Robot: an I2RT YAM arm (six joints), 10 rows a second.
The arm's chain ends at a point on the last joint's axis. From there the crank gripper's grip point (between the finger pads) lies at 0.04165 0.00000 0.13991 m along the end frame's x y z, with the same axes.
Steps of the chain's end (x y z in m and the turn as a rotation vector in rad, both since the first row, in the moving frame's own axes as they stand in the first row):
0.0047 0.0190 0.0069 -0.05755 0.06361 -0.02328
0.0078 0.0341 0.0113 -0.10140 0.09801 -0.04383
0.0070 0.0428 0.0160 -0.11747 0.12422 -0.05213
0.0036 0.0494 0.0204 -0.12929 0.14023 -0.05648
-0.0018 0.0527 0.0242 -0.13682 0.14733 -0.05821
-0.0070 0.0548 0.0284 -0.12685 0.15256 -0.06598
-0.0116 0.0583 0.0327 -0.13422 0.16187 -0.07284
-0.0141 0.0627 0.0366 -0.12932 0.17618 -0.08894
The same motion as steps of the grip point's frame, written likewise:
0.0136 0.0259 0.0038 -0.05755 0.06361 -0.02328
0.0215 0.0459 0.0059 -0.10140 0.09801 -0.04383
0.0243 0.0562 0.0089 -0.11747 0.12422 -0.05213
0.0231 0.0641 0.0122 -0.12929 0.14023 -0.05648
0.0187 0.0683 0.0155 -0.13682 0.14733 -0.05821
0.0142 0.0686 0.0195 -0.12685 0.15256 -0.06598
0.0109 0.0726 0.0231 -0.13422 0.16187 -0.07284
0.0103 0.0754 0.0262 -0.12932 0.17618 -0.08894

